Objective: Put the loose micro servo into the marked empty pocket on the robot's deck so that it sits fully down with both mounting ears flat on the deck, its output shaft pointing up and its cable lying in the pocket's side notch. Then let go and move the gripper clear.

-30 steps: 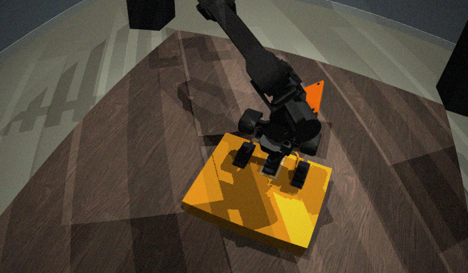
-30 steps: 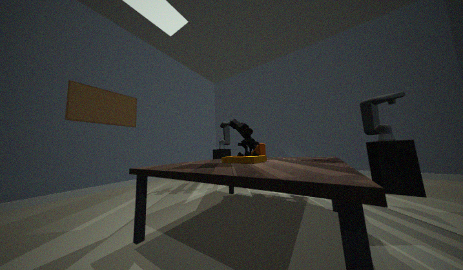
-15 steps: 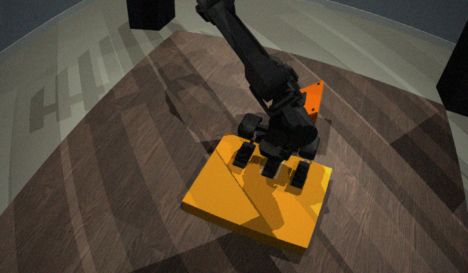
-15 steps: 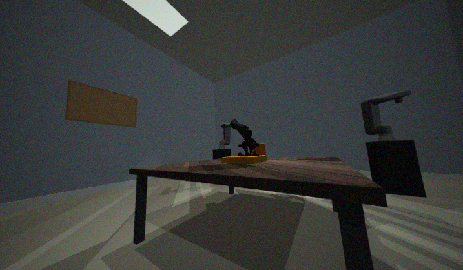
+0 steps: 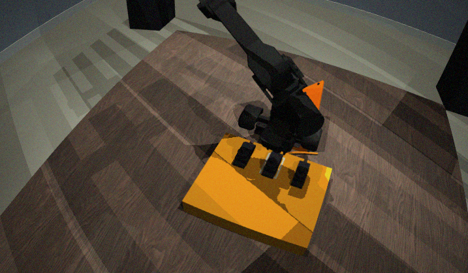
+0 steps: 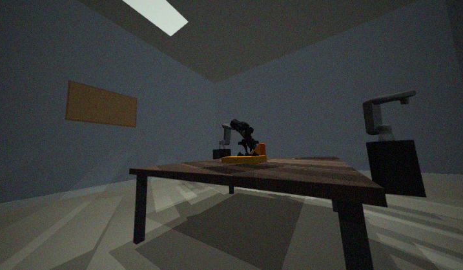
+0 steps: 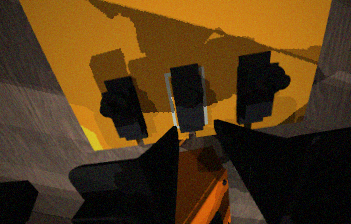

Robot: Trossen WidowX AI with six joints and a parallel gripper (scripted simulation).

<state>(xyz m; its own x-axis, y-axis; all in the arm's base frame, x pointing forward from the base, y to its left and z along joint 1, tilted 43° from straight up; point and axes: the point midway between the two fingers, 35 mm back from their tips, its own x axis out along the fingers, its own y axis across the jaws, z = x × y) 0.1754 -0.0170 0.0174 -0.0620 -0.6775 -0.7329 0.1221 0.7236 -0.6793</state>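
The yellow deck is 13 cm ahead of my gripper tip, 2 cm to the right of it and 5 cm below it.
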